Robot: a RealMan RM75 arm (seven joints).
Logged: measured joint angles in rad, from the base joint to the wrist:
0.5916, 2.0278, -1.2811, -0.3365, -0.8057, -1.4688, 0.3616
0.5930, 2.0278, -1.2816, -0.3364, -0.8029, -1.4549, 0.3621
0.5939, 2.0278, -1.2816, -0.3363, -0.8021, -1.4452, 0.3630
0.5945, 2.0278, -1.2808, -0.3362, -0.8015, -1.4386, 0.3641
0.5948, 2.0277, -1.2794, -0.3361, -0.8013, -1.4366, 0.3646
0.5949, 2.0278, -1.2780, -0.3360, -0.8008, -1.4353, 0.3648
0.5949, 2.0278, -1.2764, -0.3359, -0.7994, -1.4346, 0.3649
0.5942, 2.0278, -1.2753, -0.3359, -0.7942, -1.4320, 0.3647
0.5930, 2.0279, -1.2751, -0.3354, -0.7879, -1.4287, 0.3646
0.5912, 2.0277, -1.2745, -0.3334, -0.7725, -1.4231, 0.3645
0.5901, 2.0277, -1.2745, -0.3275, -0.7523, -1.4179, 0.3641
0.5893, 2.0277, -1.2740, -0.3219, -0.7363, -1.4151, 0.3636
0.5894, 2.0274, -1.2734, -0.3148, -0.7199, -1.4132, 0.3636
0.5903, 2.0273, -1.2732, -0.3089, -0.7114, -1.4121, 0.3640
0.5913, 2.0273, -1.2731, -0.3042, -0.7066, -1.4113, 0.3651
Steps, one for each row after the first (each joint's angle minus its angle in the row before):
0.0014, 0.0000, -0.0005, 0.0001, 0.0028, 0.0139, 0.0005
0.0009, 0.0000, 0.0000, 0.0001, 0.0008, 0.0097, 0.0009
0.0006, 0.0000, 0.0008, 0.0001, 0.0006, 0.0066, 0.0011
0.0003, -0.0001, 0.0014, 0.0001, 0.0002, 0.0020, 0.0005
0.0001, 0.0001, 0.0014, 0.0001, 0.0005, 0.0013, 0.0002
0.0000, 0.0000, 0.0016, 0.0001, 0.0014, 0.0007, 0.0001
-0.0007, 0.0000, 0.0011, 0.0000, 0.0052, 0.0026, -0.0002
-0.0012, 0.0001, 0.0002, 0.0005, 0.0063, 0.0033, -0.0001
-0.0018, -0.0002, 0.0006, 0.0020, 0.0154, 0.0056, -0.0001
-0.0011, 0.0000, 0.0000, 0.0059, 0.0202, 0.0052, -0.0004
-0.0008, 0.0000, 0.0005, 0.0056, 0.0160, 0.0028, -0.0005
0.0001, -0.0003, 0.0006, 0.0071, 0.0164, 0.0019, 0.0000
0.0009, -0.0001, 0.0002, 0.0059, 0.0085, 0.0011, 0.0004
0.0010, 0.0000, 0.0001, 0.0047, 0.0048, 0.0008, 0.0011

